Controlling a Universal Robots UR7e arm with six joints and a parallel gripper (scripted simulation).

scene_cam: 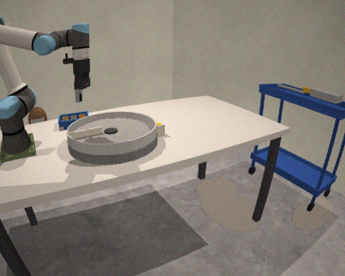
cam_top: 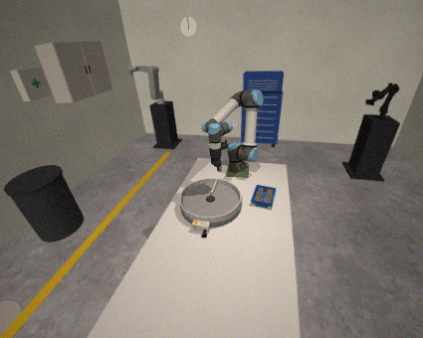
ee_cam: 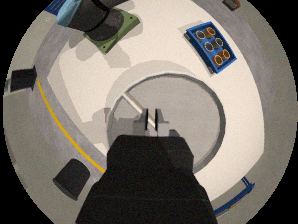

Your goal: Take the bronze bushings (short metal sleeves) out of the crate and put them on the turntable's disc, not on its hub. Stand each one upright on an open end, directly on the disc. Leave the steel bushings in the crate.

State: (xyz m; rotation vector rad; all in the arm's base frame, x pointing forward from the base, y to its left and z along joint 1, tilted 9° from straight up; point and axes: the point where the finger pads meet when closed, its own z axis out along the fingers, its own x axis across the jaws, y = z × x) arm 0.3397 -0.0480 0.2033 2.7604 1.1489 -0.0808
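My hand is 32 cm to the right of the blue crate and 20 cm above it. The rest, counted from my hand: grey turntable 13 cm ahead, 4 cm to the right, 17 cm below.
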